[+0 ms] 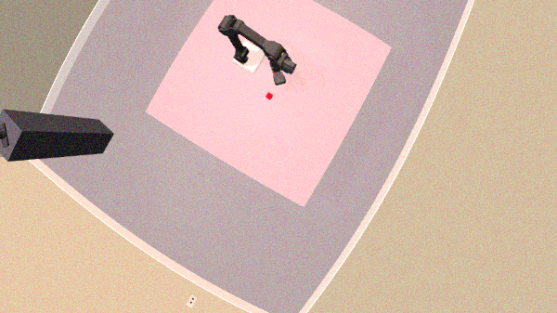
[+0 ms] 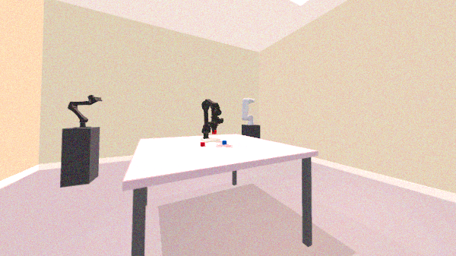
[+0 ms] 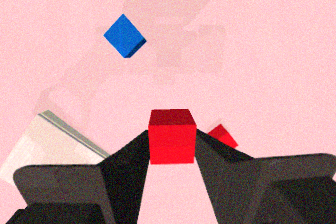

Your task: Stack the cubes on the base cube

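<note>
My gripper tip is now 10 cm to the right of the blue cube, 10 cm above it and 1 cm short of it.
</note>
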